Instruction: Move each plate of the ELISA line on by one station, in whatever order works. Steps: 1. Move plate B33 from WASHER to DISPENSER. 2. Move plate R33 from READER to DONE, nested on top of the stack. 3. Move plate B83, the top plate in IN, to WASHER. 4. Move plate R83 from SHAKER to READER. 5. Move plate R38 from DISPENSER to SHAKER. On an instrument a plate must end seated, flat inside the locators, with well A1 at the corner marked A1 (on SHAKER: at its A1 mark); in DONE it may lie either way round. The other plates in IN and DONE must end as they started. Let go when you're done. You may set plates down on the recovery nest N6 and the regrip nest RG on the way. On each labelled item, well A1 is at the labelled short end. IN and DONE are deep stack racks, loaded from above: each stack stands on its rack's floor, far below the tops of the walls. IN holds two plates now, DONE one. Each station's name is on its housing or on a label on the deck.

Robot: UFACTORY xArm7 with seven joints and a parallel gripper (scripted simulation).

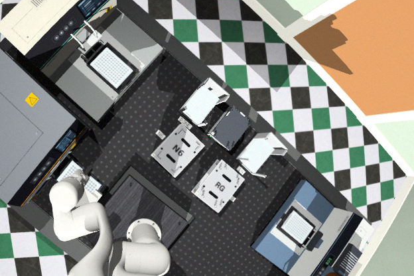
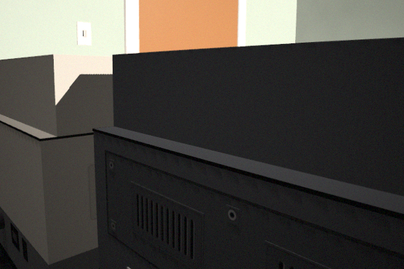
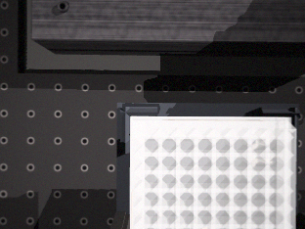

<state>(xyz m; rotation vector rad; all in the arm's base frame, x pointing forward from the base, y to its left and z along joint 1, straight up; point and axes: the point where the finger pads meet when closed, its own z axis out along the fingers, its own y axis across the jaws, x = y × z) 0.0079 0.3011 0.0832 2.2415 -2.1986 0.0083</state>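
Right now my hand is 20 mm above the dark reader nest. Round my hand: N6 nest (310 mm ahead, 200 mm to the right, 90 mm below); then regrip nest RG (310 mm ahead, 400 mm to the right, 70 mm below).
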